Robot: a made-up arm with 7 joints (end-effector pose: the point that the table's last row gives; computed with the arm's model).
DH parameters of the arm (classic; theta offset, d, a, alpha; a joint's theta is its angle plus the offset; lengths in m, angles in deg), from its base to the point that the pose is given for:
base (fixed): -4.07 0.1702 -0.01 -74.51
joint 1: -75.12 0.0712 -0.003 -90
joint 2: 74 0.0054 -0.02 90
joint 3: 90 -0.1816 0.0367 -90
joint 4: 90 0.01 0.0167 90
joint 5: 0 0.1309 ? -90
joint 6: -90 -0.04 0.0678 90
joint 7: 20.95 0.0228 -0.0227 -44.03
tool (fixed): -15.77 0.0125 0 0
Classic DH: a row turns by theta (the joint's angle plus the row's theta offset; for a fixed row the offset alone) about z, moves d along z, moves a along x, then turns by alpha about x.
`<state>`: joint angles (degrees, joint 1 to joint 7).
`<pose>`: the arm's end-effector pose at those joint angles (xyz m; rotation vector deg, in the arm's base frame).
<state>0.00 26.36 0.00 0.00 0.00 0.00 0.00</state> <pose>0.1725 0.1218 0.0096 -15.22 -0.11 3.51</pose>
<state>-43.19 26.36 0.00 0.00 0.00 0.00 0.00</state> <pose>0.2524 0.0705 0.1737 -18.72 -39.75 -13.64</pose>
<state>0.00 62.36 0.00 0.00 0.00 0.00 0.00</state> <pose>0.1860 0.1867 0.0627 19.65 0.00 -5.42</pose>
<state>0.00 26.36 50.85 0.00 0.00 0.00 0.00</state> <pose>0.1388 0.2784 0.0983 -3.66 -28.74 44.11</pose>
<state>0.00 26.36 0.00 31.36 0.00 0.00 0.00</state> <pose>0.1487 0.1650 -0.0743 -10.54 25.91 20.55</pose>
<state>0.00 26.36 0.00 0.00 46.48 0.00 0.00</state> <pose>0.1583 0.1145 -0.0459 29.81 0.04 -8.01</pose>
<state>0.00 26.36 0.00 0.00 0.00 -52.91 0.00</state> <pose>0.1361 0.1120 0.0393 -21.39 -44.02 -25.66</pose>
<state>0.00 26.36 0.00 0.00 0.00 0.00 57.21</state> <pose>0.1810 0.1035 -0.0020 -2.06 -32.31 49.15</pose>
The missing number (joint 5, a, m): -0.0295
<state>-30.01 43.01 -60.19 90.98 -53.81 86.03 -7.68</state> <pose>0.1008 0.2756 -0.0742 5.59 108.84 102.34</pose>
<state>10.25 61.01 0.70 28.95 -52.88 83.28 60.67</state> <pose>0.1089 0.2842 -0.0188 46.98 71.44 90.70</pose>
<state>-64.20 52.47 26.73 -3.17 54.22 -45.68 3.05</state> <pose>0.2286 0.1559 0.2868 72.03 -91.42 -14.05</pose>
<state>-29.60 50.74 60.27 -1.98 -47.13 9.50 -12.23</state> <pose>0.0943 0.2977 0.2929 -41.00 -69.26 5.07</pose>
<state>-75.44 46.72 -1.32 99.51 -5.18 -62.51 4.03</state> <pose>0.2906 0.2136 0.1753 -8.01 -50.08 11.65</pose>
